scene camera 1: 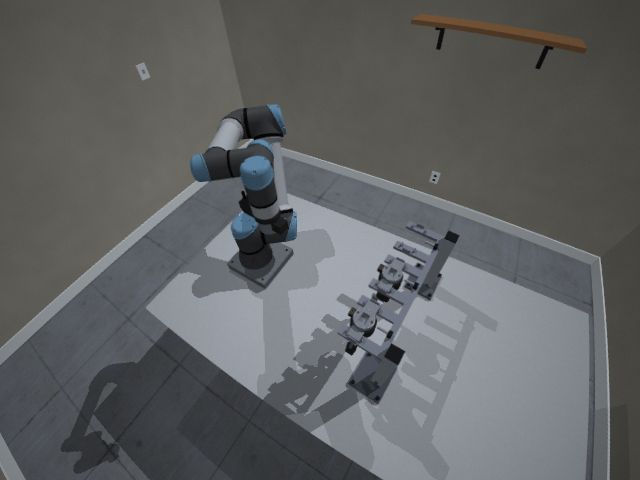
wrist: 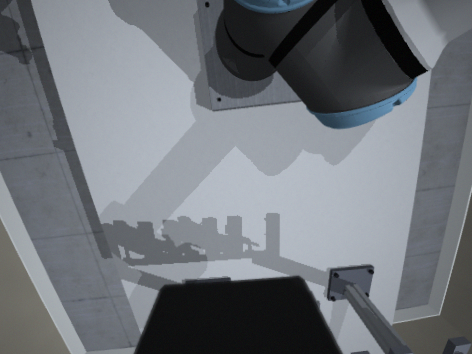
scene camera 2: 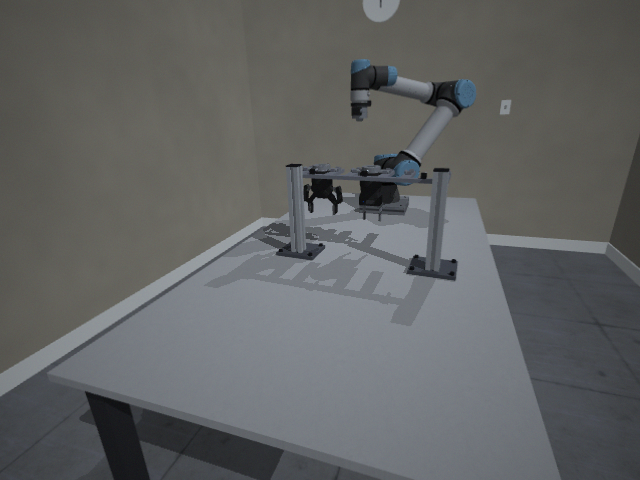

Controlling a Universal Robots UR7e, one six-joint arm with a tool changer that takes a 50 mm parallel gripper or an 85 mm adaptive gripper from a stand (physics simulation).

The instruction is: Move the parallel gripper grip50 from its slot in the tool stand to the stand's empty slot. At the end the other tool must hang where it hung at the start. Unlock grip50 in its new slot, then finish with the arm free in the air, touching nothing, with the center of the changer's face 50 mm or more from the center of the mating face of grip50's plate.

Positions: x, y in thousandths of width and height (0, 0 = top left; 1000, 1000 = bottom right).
Observation:
In view: an adaptive gripper (scene camera 1: 568, 672), a parallel gripper grip50 (scene camera 2: 579, 407) and a tool stand (scene camera 1: 590, 768).
The adaptive gripper shows as well in scene camera 2 (scene camera 2: 504, 393). The parallel gripper grip50 shows as well in scene camera 1 (scene camera 1: 612, 576). The tool stand is seen too in scene camera 2 (scene camera 2: 676, 553).

